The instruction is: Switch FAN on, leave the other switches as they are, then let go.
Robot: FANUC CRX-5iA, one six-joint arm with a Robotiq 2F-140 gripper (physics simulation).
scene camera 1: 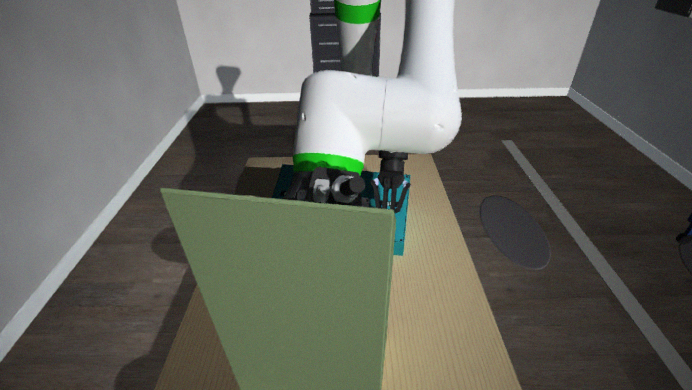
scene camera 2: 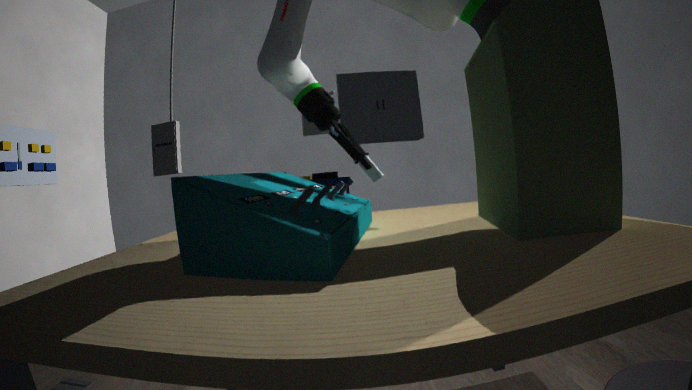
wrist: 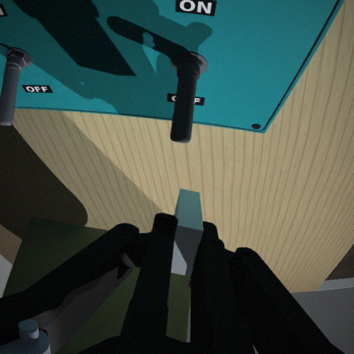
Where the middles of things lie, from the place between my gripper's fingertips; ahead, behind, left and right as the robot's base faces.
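Teal switch panel (wrist: 246, 65): 240 mm ahead of my hand, 90 mm to the left of it, 40 mm below it. Fan lever (wrist: 181, 126): 80 mm ahead of my hand, 30 mm to the right of it, 10 mm below it.
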